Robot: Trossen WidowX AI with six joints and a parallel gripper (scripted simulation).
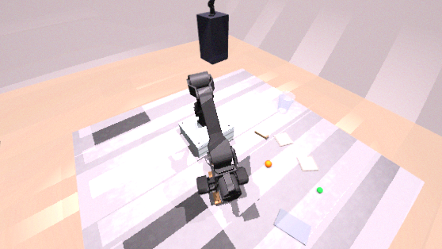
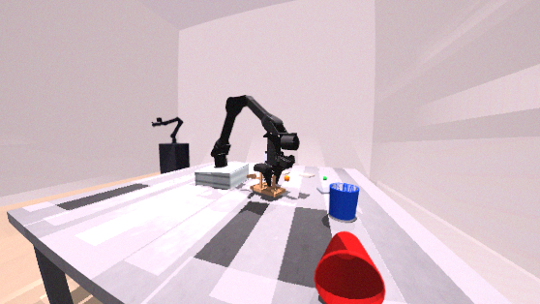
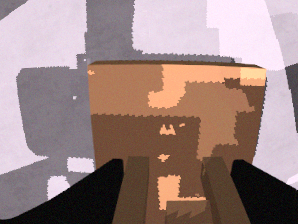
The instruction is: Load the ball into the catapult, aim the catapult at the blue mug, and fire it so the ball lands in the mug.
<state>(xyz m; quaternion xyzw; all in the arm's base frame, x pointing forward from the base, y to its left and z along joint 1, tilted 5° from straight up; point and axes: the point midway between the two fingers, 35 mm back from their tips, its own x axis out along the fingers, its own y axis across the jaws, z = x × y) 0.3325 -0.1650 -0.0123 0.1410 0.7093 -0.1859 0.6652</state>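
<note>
Now: gripper tip 25 cm to the right of the orange ball, 4 cm short of it and 3 cm above it. The rest, counted from my gripper tip: flat grey plate (26 cm ahead, 12 cm to the left, 4 cm below); wooden catapult (5 cm to the left, 5 cm behind, 2 cm above); blue mug (25 cm ahead, 13 cm to the right, 2 cm below).
</note>
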